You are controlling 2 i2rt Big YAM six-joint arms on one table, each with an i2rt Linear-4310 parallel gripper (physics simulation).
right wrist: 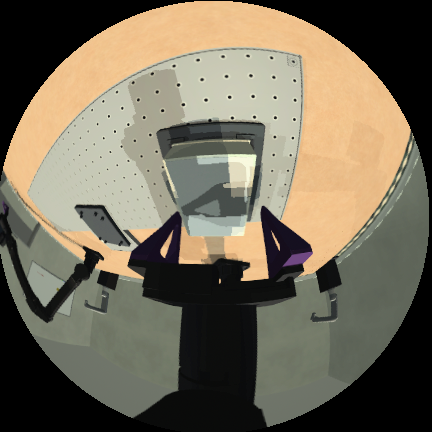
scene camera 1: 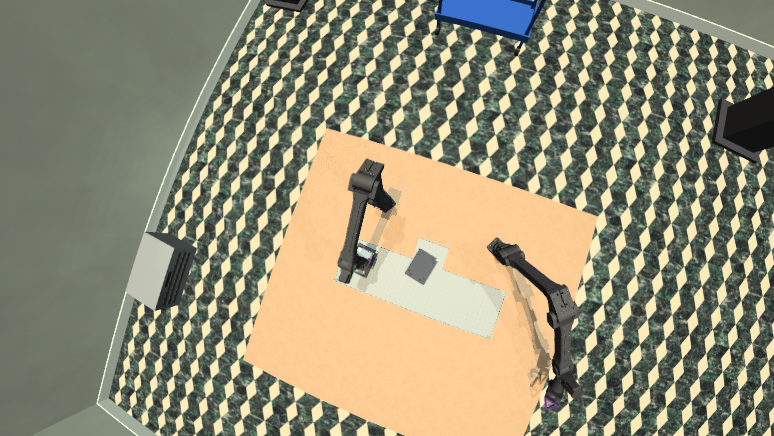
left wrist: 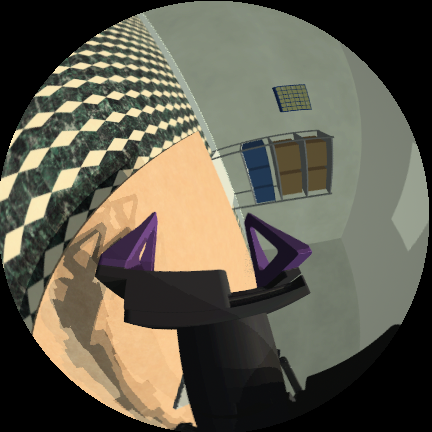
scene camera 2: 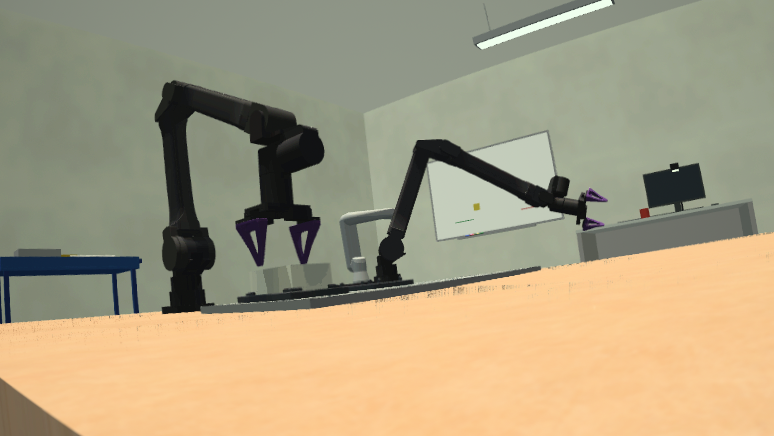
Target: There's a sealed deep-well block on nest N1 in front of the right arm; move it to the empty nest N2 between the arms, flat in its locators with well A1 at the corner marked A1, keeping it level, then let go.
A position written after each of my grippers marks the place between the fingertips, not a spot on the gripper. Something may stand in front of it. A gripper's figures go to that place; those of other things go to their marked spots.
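Right gripper [scene camera 2: 282,265], 80 cm from the lens. Left gripper [scene camera 2: 605,212], 169 cm from the lens.
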